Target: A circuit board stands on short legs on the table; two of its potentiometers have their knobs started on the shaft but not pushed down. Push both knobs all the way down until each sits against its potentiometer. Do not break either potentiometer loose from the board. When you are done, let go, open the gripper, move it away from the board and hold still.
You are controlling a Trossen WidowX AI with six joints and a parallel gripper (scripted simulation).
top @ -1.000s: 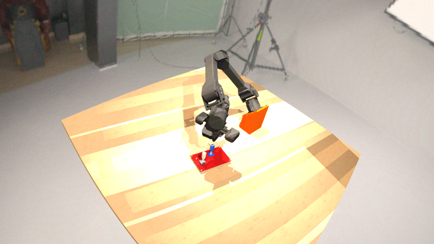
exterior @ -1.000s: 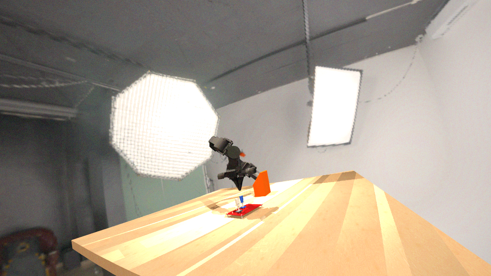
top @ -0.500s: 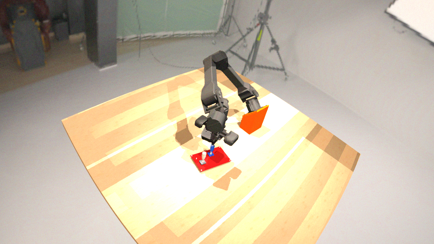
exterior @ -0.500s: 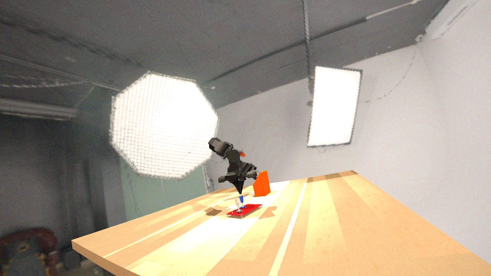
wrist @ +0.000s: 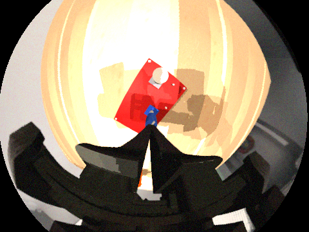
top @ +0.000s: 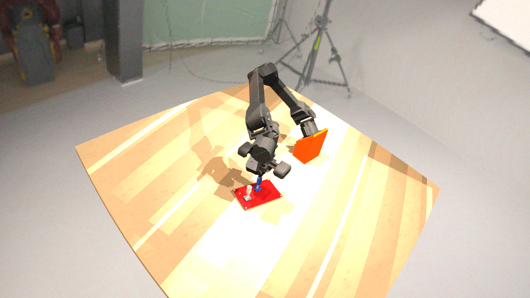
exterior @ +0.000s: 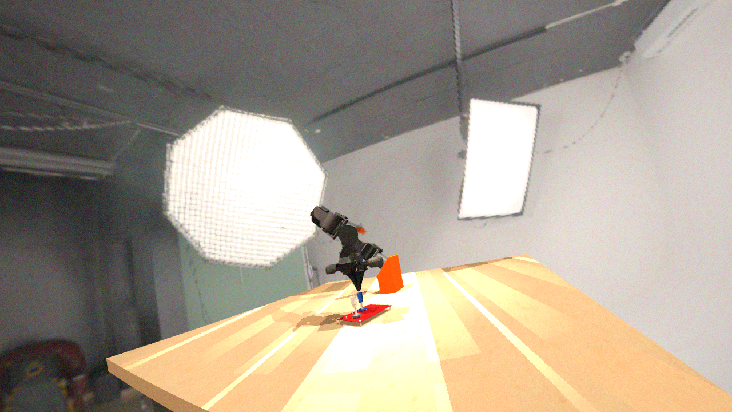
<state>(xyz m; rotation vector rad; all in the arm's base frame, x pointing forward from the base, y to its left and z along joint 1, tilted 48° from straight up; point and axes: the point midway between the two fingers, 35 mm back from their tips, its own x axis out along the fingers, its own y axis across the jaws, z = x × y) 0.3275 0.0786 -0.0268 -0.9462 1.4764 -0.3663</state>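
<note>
Right now the blue knob is 20 mm below my gripper tip. From my gripper tip the other things lie so: blue potentiometer 40 mm below; then grey knob 60 mm ahead, 20 mm to the left, 20 mm below.
</note>
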